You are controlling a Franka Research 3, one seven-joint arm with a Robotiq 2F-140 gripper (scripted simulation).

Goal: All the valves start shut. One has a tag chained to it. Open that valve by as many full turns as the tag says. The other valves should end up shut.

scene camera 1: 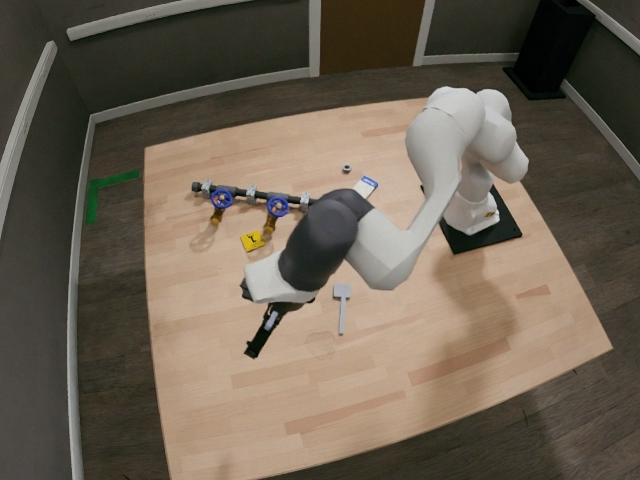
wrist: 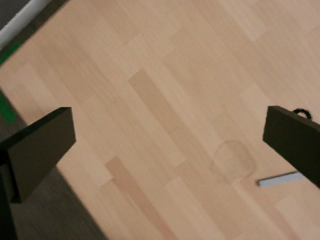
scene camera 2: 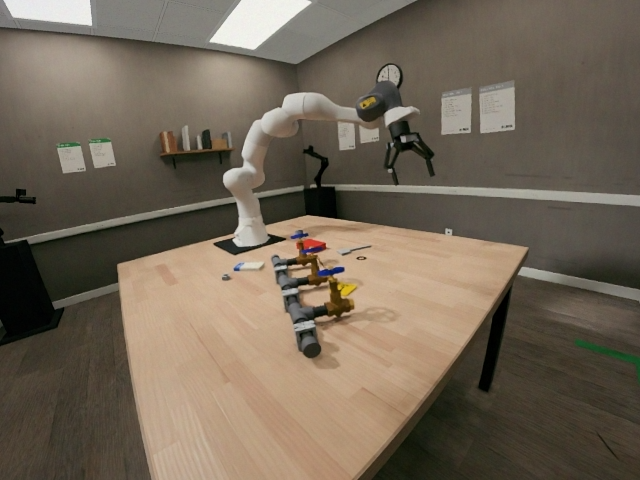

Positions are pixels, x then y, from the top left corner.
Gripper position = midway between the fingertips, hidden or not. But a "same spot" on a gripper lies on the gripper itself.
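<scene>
My gripper is there in scene camera 1 (264, 327). I see my gripper in the wrist view too, and again in scene camera 2, and the same spot on it is (wrist: 40, 146) and (scene camera 2: 429, 165).
</scene>
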